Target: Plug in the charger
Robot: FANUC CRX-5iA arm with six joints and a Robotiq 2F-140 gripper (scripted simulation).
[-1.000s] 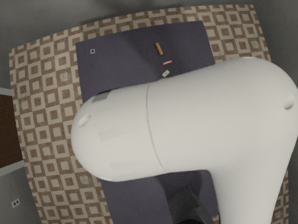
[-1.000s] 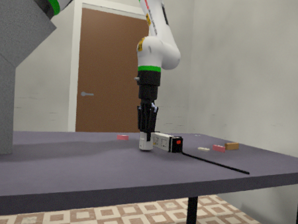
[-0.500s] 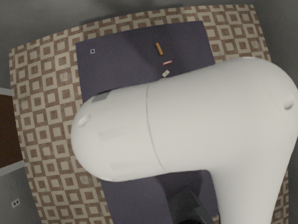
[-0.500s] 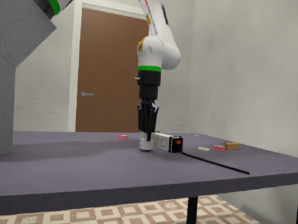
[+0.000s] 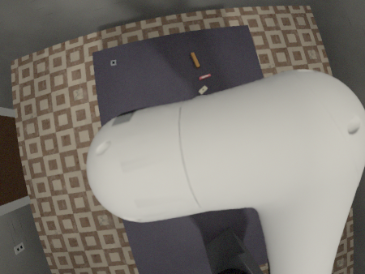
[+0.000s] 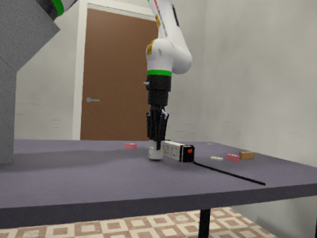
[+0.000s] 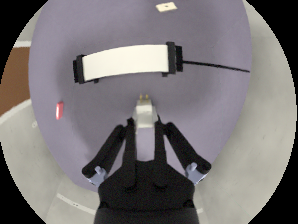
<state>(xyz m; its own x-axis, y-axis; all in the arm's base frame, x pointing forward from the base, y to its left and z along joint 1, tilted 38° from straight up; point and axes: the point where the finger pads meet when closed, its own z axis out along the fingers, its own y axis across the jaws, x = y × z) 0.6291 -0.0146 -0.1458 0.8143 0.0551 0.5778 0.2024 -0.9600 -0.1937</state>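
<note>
Now: the power strip 110 mm ahead of my hand, 60 mm to the left of it and 10 mm below it. Also, from my hand: charger (10 mm below, 10 mm ahead); red switch (130 mm ahead, 40 mm to the right).
</note>
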